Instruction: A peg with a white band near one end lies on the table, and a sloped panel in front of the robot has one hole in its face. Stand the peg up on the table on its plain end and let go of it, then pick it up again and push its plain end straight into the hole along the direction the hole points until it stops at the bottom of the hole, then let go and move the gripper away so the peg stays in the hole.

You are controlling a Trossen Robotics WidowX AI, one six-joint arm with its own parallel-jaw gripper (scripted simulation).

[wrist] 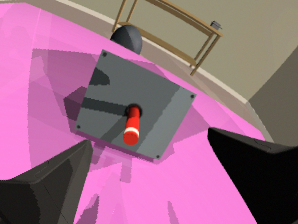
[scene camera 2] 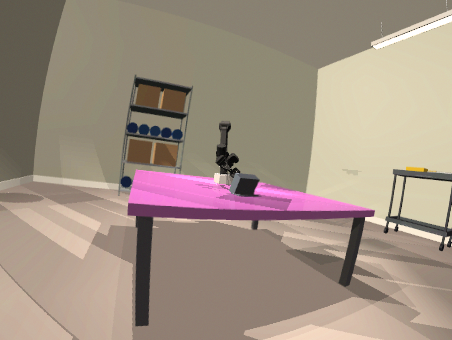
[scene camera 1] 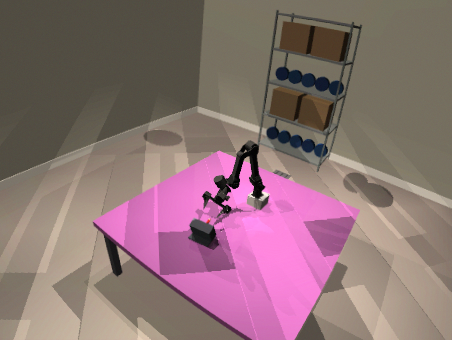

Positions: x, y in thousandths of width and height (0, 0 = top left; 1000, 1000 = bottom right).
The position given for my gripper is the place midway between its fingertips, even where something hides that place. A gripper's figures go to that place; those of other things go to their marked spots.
Labels:
My gripper (wrist: 508, 623): 0.10 m from the lens. A dark panel block (wrist: 388, 373) is 0.17 m from the lens.

